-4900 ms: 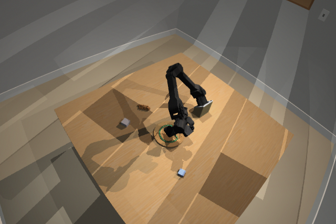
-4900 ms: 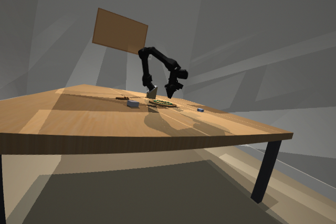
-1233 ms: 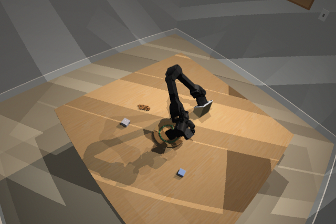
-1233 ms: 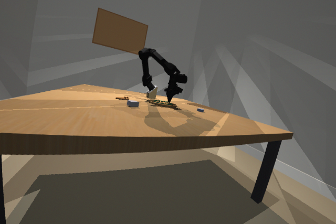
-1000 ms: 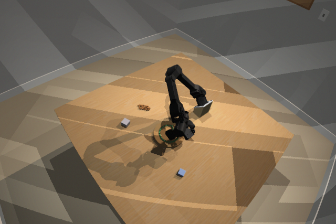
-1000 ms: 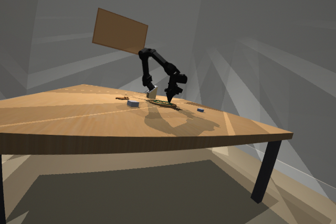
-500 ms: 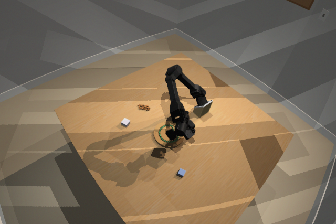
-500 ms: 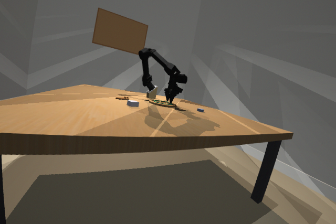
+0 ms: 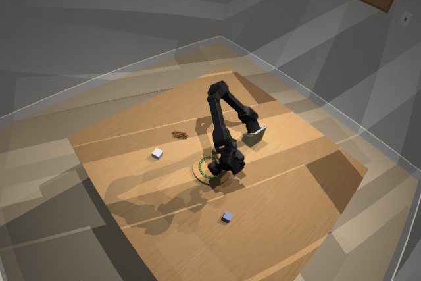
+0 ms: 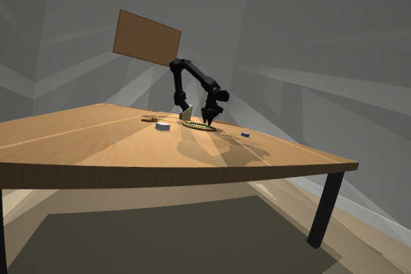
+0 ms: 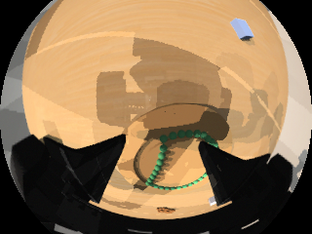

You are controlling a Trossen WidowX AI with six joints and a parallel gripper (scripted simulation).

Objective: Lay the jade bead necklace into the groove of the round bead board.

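The round wooden bead board is 30 mm ahead of my gripper tip, 50 mm to the right of it and 10 mm below it. Round my gripper tip: blue block 130 mm ahead, 200 mm to the left, 10 mm below; then pale grey block 240 mm ahead, 270 mm to the right, 10 mm below.
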